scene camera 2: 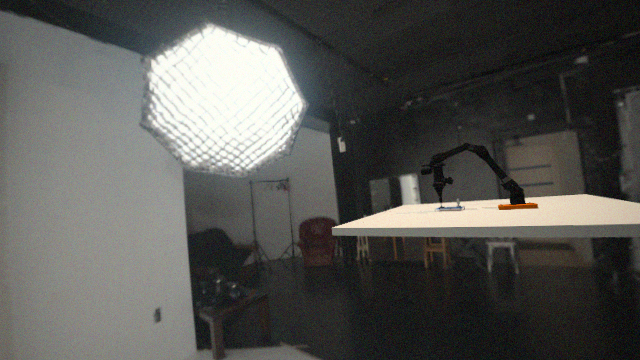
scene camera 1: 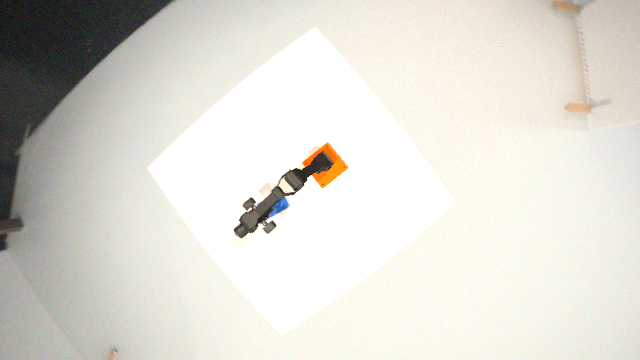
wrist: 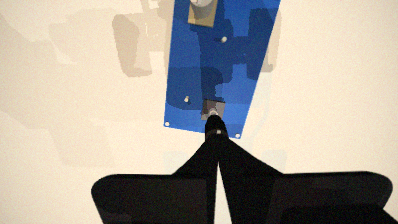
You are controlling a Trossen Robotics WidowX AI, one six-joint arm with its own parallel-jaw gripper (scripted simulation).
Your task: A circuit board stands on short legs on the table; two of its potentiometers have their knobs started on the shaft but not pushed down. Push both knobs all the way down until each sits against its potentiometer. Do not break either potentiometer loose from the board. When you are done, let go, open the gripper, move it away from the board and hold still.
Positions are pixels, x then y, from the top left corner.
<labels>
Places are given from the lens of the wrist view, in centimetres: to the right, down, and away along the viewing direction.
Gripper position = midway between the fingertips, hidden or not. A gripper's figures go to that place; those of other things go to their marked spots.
my gripper [wrist: 216,139]: 1, 2, 11
potentiometer [wrist: 210,107]: 1, 0, 16
</labels>
